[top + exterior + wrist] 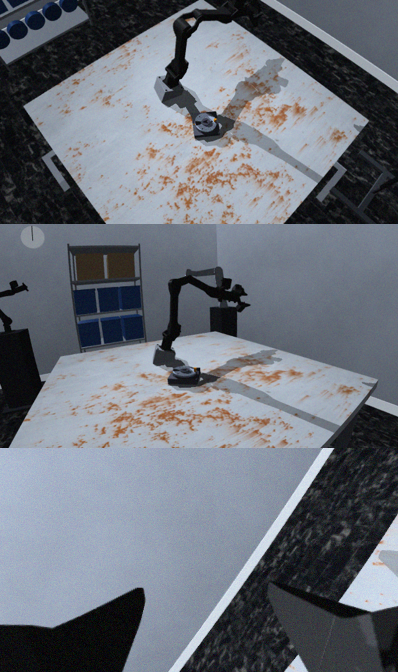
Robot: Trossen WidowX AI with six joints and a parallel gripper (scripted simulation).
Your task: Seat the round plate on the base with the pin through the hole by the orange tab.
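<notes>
The raised central hub is 540 mm to the right of my hand, 280 mm below it and 200 mm ahead of it. Round my hand: dark square base 540 mm to the right, 300 mm below, 200 mm ahead.
</notes>
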